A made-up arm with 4 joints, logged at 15 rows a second.
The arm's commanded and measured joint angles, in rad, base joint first. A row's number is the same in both.
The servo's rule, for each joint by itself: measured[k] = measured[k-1] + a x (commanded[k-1-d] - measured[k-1]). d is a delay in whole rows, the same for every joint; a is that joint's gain. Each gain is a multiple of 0.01, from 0.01 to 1. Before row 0 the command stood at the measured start. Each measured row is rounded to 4 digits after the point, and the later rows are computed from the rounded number. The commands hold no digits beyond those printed.
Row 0, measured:
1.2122, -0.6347, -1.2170, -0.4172
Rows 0 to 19, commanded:
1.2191, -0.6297, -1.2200, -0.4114
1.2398, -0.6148, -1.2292, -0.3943
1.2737, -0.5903, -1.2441, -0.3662
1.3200, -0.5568, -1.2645, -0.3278
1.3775, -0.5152, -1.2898, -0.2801
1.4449, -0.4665, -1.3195, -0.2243
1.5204, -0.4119, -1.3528, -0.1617
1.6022, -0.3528, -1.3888, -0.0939
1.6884, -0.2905, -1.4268, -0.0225
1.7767, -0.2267, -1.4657, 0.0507
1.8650, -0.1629, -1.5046, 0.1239
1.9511, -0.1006, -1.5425, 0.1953
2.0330, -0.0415, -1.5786, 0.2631
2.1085, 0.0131, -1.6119, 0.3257
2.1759, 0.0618, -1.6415, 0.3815
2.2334, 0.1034, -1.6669, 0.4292
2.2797, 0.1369, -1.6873, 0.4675
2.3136, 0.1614, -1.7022, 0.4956
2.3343, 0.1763, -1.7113, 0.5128
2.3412, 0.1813, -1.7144, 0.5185
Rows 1 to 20, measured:
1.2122, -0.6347, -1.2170, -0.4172
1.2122, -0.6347, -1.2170, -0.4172
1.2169, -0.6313, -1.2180, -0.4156
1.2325, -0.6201, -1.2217, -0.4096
1.2605, -0.5998, -1.2291, -0.3974
1.3010, -0.5706, -1.2408, -0.3779
1.3530, -0.5329, -1.2570, -0.3505
1.4155, -0.4877, -1.2776, -0.3152
1.4868, -0.4362, -1.3024, -0.2722
1.5653, -0.3795, -1.3309, -0.2223
1.6490, -0.3190, -1.3625, -0.1664
1.7358, -0.2562, -1.3966, -0.1056
1.8237, -0.1928, -1.4322, -0.0413
1.9103, -0.1301, -1.4686, 0.0249
1.9937, -0.0699, -1.5049, 0.0916
2.0718, -0.0135, -1.5402, 0.1571
2.1426, 0.0377, -1.5736, 0.2199
2.2043, 0.0824, -1.6044, 0.2785
2.2556, 0.1195, -1.6318, 0.3314
2.2950, 0.1480, -1.6550, 0.3774
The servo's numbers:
d 2
a 0.68 0.68 0.33 0.28

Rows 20 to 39, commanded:
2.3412, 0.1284, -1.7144, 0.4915
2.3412, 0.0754, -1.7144, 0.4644
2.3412, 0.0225, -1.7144, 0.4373
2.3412, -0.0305, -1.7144, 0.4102
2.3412, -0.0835, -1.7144, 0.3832
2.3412, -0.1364, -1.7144, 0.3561
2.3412, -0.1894, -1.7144, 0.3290
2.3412, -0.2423, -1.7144, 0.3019
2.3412, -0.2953, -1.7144, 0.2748
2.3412, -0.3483, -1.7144, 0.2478
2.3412, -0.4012, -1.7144, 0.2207
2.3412, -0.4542, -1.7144, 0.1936
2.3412, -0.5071, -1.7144, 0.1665
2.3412, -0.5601, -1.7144, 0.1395
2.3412, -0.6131, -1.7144, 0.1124
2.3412, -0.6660, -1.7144, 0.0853
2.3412, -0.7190, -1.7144, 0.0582
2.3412, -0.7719, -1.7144, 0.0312
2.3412, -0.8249, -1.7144, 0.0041
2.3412, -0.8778, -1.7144, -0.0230
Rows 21 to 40, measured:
2.3217, 0.1672, -1.6736, 0.4153
2.3350, 0.1768, -1.6871, 0.4442
2.3392, 0.1439, -1.6961, 0.4574
2.3406, 0.0973, -1.7021, 0.4594
2.3410, 0.0464, -1.7062, 0.4532
2.3411, -0.0059, -1.7089, 0.4412
2.3412, -0.0587, -1.7107, 0.4250
2.3412, -0.1115, -1.7119, 0.4057
2.3412, -0.1645, -1.7127, 0.3842
2.3412, -0.2174, -1.7133, 0.3612
2.3412, -0.2704, -1.7137, 0.3370
2.3412, -0.3234, -1.7139, 0.3120
2.3412, -0.3763, -1.7141, 0.2864
2.3412, -0.4293, -1.7142, 0.2604
2.3412, -0.4822, -1.7143, 0.2341
2.3412, -0.5352, -1.7143, 0.2076
2.3412, -0.5882, -1.7143, 0.1809
2.3412, -0.6411, -1.7143, 0.1541
2.3412, -0.6941, -1.7143, 0.1272
2.3412, -0.7470, -1.7143, 0.1003

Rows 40 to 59, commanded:
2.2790, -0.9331, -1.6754, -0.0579
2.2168, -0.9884, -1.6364, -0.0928
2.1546, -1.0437, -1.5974, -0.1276
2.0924, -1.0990, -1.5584, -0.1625
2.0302, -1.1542, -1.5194, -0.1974
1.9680, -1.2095, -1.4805, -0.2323
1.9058, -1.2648, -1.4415, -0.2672
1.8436, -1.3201, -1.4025, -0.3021
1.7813, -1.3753, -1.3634, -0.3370
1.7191, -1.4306, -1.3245, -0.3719
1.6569, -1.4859, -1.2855, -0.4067
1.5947, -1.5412, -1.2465, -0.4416
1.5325, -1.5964, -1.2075, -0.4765
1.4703, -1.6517, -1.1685, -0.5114
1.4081, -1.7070, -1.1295, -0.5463
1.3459, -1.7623, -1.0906, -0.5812
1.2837, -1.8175, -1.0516, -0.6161
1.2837, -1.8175, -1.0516, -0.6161
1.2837, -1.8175, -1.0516, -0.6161
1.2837, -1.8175, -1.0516, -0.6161
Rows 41 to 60, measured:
2.3412, -0.8000, -1.7143, 0.0734
2.3412, -0.8529, -1.7143, 0.0464
2.2989, -0.9074, -1.7015, 0.0172
2.2431, -0.9625, -1.6800, -0.0136
2.1829, -1.0177, -1.6527, -0.0455
2.1214, -1.0730, -1.6216, -0.0783
2.0594, -1.1282, -1.5879, -0.1116
1.9972, -1.1835, -1.5525, -0.1454
1.9350, -1.2388, -1.5159, -0.1795
1.8728, -1.2941, -1.4785, -0.2138
1.8106, -1.3493, -1.4405, -0.2483
1.7484, -1.4046, -1.4022, -0.2829
1.6862, -1.4599, -1.3637, -0.3176
1.6240, -1.5152, -1.3250, -0.3523
1.5618, -1.5704, -1.2862, -0.3871
1.4996, -1.6257, -1.2474, -0.4219
1.4374, -1.6810, -1.2085, -0.4567
1.3752, -1.7363, -1.1696, -0.4916
1.3130, -1.7915, -1.1307, -0.5265
1.2931, -1.8092, -1.1046, -0.5516

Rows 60 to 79, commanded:
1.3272, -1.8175, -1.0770, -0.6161
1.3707, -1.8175, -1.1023, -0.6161
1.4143, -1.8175, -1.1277, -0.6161
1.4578, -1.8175, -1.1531, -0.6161
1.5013, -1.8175, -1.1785, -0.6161
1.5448, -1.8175, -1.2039, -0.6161
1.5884, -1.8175, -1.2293, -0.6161
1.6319, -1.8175, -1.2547, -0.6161
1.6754, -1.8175, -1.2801, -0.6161
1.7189, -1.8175, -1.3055, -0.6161
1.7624, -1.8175, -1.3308, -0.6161
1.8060, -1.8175, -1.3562, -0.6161
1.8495, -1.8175, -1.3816, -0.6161
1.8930, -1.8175, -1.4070, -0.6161
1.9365, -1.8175, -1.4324, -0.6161
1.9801, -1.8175, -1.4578, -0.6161
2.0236, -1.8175, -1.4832, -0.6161
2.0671, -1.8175, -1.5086, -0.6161
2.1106, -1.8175, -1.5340, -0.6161
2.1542, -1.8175, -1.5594, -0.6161
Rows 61 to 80, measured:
1.2867, -1.8148, -1.0871, -0.5697
1.2847, -1.8166, -1.0754, -0.5827
1.3136, -1.8172, -1.0759, -0.5921
1.3524, -1.8174, -1.0846, -0.5988
1.3945, -1.8175, -1.0988, -0.6036
1.4375, -1.8175, -1.1167, -0.6071
1.4809, -1.8175, -1.1371, -0.6096
1.5244, -1.8175, -1.1591, -0.6114
1.5679, -1.8175, -1.1823, -0.6127
1.6114, -1.8175, -1.2062, -0.6137
1.6549, -1.8175, -1.2306, -0.6144
1.6984, -1.8175, -1.2553, -0.6149
1.7419, -1.8175, -1.2802, -0.6152
1.7855, -1.8175, -1.3053, -0.6155
1.8290, -1.8175, -1.3305, -0.6157
1.8725, -1.8175, -1.3557, -0.6158
1.9160, -1.8175, -1.3810, -0.6159
1.9596, -1.8175, -1.4063, -0.6160
2.0031, -1.8175, -1.4317, -0.6160
2.0466, -1.8175, -1.4571, -0.6160

